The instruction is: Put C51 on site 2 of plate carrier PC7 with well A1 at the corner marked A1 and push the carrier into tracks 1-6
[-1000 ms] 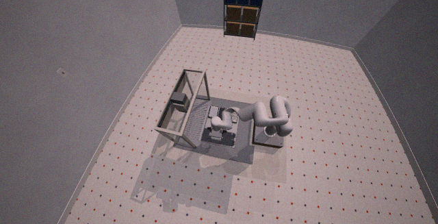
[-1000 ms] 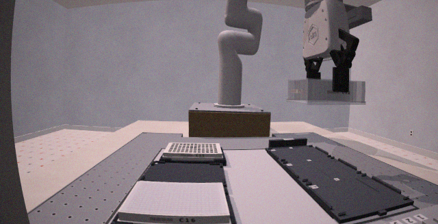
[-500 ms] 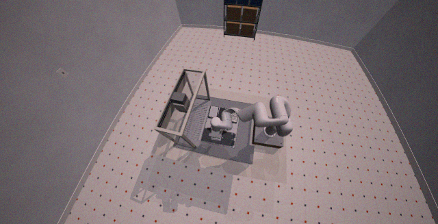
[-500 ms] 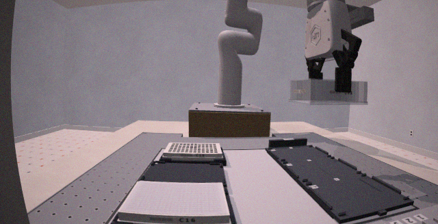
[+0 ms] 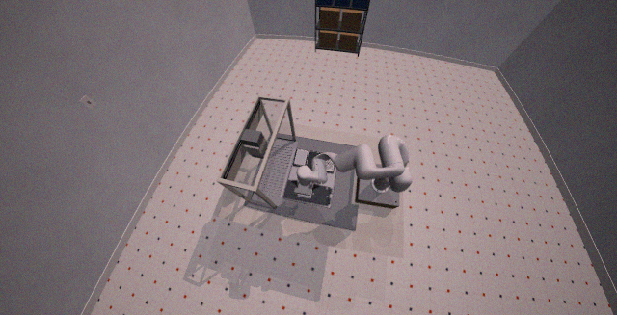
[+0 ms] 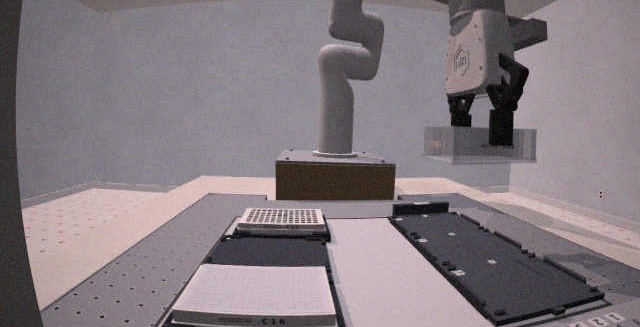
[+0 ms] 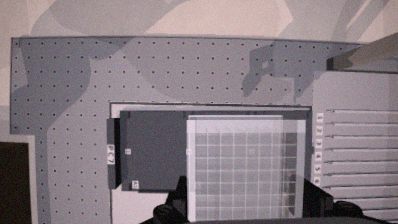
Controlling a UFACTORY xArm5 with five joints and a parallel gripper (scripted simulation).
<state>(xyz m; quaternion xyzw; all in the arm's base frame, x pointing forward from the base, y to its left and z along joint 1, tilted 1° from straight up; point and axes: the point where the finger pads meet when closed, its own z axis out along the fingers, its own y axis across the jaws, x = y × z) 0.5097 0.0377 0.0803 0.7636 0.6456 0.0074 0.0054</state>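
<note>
Right now the plate carrier PC7 is 140 mm below my hand and 10 mm behind it. From my hand the other things lie so: instrument frame post (410 mm ahead, 90 mm above, 70 mm to the left); nest S2 (260 mm to the right, 150 mm below, 50 mm behind).
</note>
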